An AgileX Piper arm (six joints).
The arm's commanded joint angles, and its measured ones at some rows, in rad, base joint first. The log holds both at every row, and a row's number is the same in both.
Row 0, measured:
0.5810 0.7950 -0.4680 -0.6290 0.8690 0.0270
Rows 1 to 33, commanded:
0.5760 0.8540 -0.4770 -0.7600 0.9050 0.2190
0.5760 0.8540 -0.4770 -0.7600 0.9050 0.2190
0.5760 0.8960 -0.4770 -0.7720 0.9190 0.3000
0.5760 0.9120 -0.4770 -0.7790 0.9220 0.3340
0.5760 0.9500 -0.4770 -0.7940 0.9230 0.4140
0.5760 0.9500 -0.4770 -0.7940 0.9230 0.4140
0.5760 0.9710 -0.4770 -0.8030 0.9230 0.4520
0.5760 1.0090 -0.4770 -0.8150 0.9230 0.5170
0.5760 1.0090 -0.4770 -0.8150 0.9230 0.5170
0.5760 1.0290 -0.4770 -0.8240 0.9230 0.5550
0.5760 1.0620 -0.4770 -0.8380 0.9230 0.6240
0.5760 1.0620 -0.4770 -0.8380 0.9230 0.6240
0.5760 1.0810 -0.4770 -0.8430 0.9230 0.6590
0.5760 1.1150 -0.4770 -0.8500 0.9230 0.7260
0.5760 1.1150 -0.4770 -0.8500 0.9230 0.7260
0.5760 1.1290 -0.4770 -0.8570 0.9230 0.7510
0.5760 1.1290 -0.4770 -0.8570 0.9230 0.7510
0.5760 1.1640 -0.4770 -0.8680 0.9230 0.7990
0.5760 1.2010 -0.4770 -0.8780 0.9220 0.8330
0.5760 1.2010 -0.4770 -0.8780 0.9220 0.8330
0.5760 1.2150 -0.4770 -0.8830 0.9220 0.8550
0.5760 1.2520 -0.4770 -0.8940 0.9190 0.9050
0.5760 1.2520 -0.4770 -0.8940 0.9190 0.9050
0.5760 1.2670 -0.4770 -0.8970 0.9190 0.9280
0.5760 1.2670 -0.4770 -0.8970 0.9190 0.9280
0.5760 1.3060 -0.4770 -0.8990 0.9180 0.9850
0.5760 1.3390 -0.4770 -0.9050 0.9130 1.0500
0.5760 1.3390 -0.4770 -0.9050 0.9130 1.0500
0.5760 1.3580 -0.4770 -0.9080 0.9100 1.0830
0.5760 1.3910 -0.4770 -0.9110 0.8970 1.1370
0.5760 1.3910 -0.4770 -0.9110 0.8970 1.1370
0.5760 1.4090 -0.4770 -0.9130 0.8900 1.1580
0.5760 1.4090 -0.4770 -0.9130 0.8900 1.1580
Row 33, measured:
0.5810 1.3700 -0.4710 -0.8420 0.8620 1.0860
